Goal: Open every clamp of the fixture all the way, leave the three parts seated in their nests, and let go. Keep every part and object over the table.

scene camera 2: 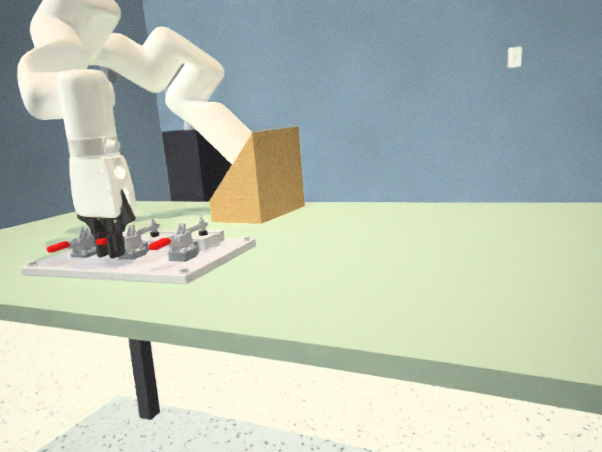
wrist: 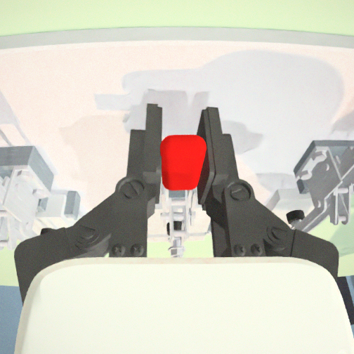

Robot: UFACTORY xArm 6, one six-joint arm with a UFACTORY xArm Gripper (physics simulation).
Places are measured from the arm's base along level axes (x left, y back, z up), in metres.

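Pixels of known places: gripper, fingertip midpoint: (scene camera 2: 111, 255); arm's base, link origin: (scene camera 2: 256, 162).
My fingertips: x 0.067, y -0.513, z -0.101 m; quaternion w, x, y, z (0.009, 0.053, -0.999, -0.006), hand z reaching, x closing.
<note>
For each thing: its top centre in the pictures, then the offset to it from my fingertips. "spot": a spot on its surface instead. Level surfaces: height alone.
- pale fixture plate, surface spot: (scene camera 2: 165, 272) spot: dy -0.004, dx +0.133, dz -0.016 m
- middle clamp, top centre: (scene camera 2: 129, 225) dy +0.052, dx -0.009, dz +0.041 m
- right clamp, top centre: (scene camera 2: 179, 223) dy +0.070, dx +0.099, dz +0.046 m
- left clamp, top centre: (scene camera 2: 81, 228) dy +0.031, dx -0.117, dz +0.036 m
- pale part, top centre: (scene camera 2: 204, 234) dy +0.141, dx +0.087, dz +0.010 m
- green table, surface height: dz -0.031 m
The pale fixture plate (scene camera 2: 165, 272) (wrist: 60, 65) carries three grey clamps. The middle clamp (scene camera 2: 135, 245) has its red handle (scene camera 2: 101, 241) (wrist: 183, 162) between the fingers. My gripper (scene camera 2: 109, 253) (wrist: 179, 125) points down and is shut on this handle. The right clamp (scene camera 2: 183, 245) (wrist: 20, 175) and left clamp (scene camera 2: 83, 244) (wrist: 325, 172) stand on either side. In the scene view their red handles lie low, and the right clamp's arm reaches over a pale part (scene camera 2: 212, 240). The middle part is mostly hidden in both views; the left part is unclear.
The green table (scene camera 2: 375, 270) extends to the right of the fixture. A wooden block (scene camera 2: 280, 175) stands behind it at the arm's base, with a black box (scene camera 2: 182, 165) farther back. The neighbouring clamps stand close to both fingers.
</note>
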